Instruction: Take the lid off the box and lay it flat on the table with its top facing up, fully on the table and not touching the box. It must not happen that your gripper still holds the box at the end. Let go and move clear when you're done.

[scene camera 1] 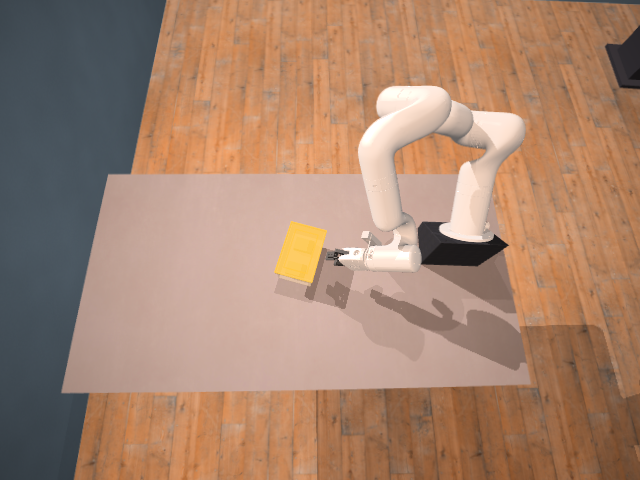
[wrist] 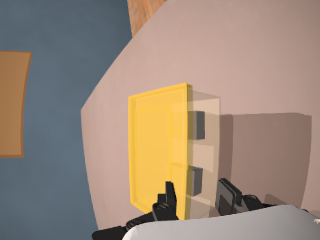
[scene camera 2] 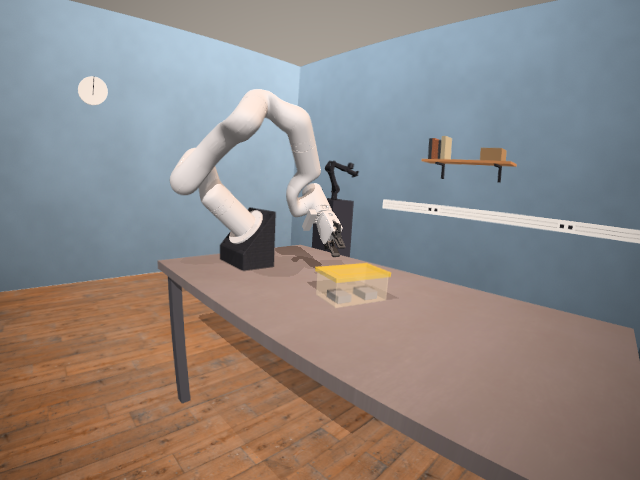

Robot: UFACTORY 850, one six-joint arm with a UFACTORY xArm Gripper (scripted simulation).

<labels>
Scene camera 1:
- yellow lid: 301, 250
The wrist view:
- gripper: 194, 194
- yellow lid: 160, 123
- clear box: 206, 108
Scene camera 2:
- gripper: 339, 252
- yellow lid: 363, 271
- clear box: 343, 294
</labels>
